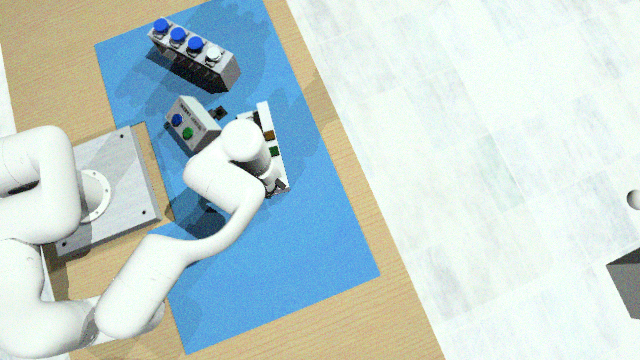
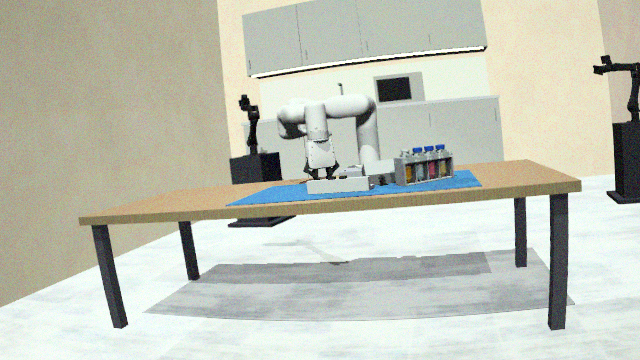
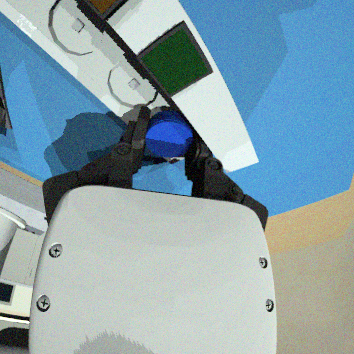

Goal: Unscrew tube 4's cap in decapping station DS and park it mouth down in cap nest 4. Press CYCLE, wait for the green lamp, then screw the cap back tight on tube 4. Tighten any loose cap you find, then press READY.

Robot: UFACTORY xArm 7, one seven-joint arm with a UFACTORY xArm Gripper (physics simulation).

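Places are measured from the arm's base along level axes (x ahead, y left, z up), in centimetres.
Pixels of known places: gripper, fingertip midpoint: (image 3: 168, 125); arm's base, link origin: (image 1: 86, 196).
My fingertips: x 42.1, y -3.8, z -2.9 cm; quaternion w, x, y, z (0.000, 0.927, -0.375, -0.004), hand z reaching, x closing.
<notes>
For each thing: its top centre in the pictures, then the offset to it from my fingertips. "pt": a spot on its surface instead. Level surfaces: height alone.
- blue cap, top centre: (image 3: 168, 141) dx +0.3, dy +0.3, dz +2.4 cm
- white nest tray, top centre: (image 3: 91, 67) (image 1: 260, 145) (image 2: 339, 175) dx +0.9, dy +6.9, dz +4.2 cm
- grey rack, surface spot: (image 1: 231, 75) pt dx -3.3, dy +27.1, dz +2.8 cm
- blue button, surface spot: (image 1: 176, 119) pt dx -17.3, dy +16.9, dz +5.9 cm
- green button, surface spot: (image 1: 188, 132) pt dx -14.8, dy +13.0, dz +6.0 cm
- dark green square, surface spot: (image 3: 175, 58) (image 1: 274, 149) pt dx +3.9, dy +5.3, dz +4.2 cm
- brown-orange square, surface spot: (image 3: 102, 5) (image 1: 267, 138) pt dx +2.9, dy +8.3, dz +4.2 cm
- blue mat, surface height: dz -1.1 cm
My gripper (image 1: 275, 188) (image 2: 322, 176) (image 3: 168, 125) is shut on a blue cap (image 3: 169, 135), low at one end of the white nest tray (image 1: 281, 169) (image 2: 337, 186) (image 3: 220, 120). The cap's lower side and any contact with the tray are hidden. Two ringed nests with small pegs, one (image 3: 77, 25) and another (image 3: 133, 83), show empty. Three blue-capped tubes (image 1: 161, 25) (image 2: 428, 149) and one open, pale-mouthed tube (image 1: 214, 54) (image 2: 405, 153) stand in the grey rack (image 1: 231, 75). The button box (image 1: 175, 107) (image 2: 354, 171) has a blue button (image 1: 176, 119) and a green button (image 1: 188, 132).
A dark green square (image 1: 273, 150) (image 3: 175, 58) and a brown-orange square (image 1: 269, 135) (image 3: 102, 5) are on the tray's raised strip. A small dark fixture (image 1: 219, 112) (image 2: 383, 180) stands between the button box and the tray. The blue mat (image 1: 300, 240) lies under these things.
</notes>
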